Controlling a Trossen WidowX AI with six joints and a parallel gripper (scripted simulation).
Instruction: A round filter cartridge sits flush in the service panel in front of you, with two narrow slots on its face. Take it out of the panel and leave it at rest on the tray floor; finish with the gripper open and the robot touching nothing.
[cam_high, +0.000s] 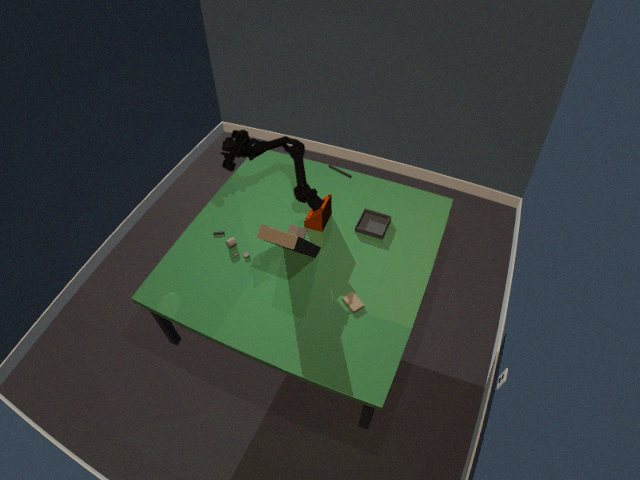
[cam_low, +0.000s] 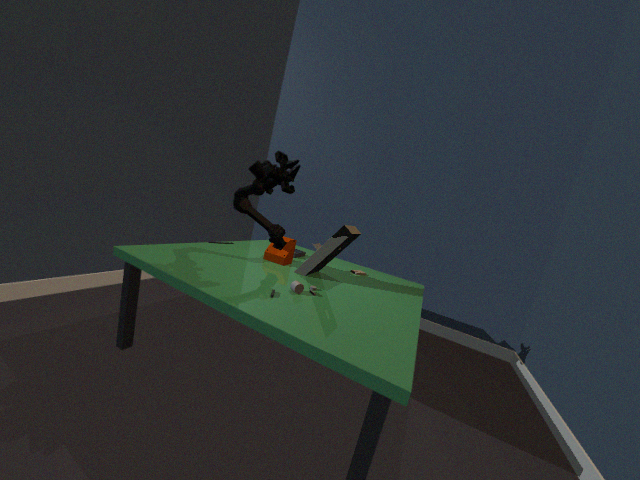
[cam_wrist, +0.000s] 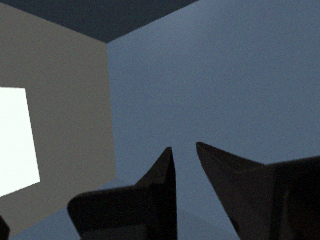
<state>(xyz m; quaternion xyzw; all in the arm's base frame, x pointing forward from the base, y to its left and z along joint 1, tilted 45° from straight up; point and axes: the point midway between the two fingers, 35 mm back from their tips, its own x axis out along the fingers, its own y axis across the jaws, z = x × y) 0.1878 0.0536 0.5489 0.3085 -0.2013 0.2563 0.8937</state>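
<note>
My gripper tip is now 360 mm to the right of the round filter cartridge, 310 mm above it and 120 mm short of it. The rest, counted from my gripper tip: tan service panel (380 mm below, 360 mm to the left, 70 mm ahead); then grey tray (640 mm to the left, 520 mm below, 310 mm behind); then tan block (720 mm to the left, 520 mm below, 180 mm ahead).
</note>
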